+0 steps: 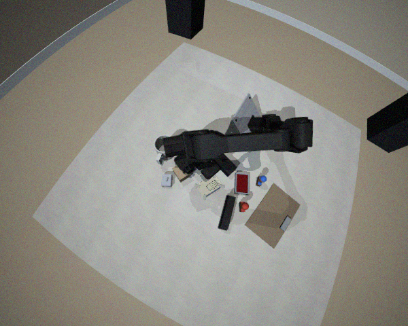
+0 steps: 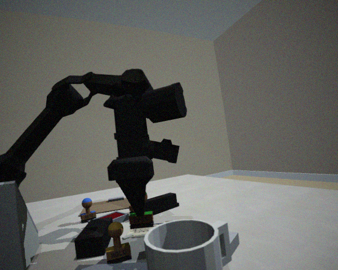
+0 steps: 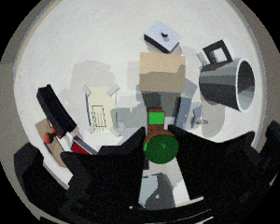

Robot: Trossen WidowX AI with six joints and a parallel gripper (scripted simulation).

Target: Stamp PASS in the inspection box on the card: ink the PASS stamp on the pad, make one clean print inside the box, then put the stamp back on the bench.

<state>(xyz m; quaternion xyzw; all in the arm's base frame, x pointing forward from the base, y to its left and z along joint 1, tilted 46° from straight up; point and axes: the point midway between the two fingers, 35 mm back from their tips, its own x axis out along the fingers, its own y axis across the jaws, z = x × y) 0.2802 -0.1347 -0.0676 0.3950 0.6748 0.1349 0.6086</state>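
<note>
Now: the green-knobbed stamp right at my gripper tip. Round my gripper tip: card (5 cm ahead, 9 cm to the left, 7 cm below); small brown box (5 cm ahead, 4 cm to the right, 5 cm below); yellow-knobbed stamp (5 cm behind, 1 cm to the left, 5 cm below).
</note>
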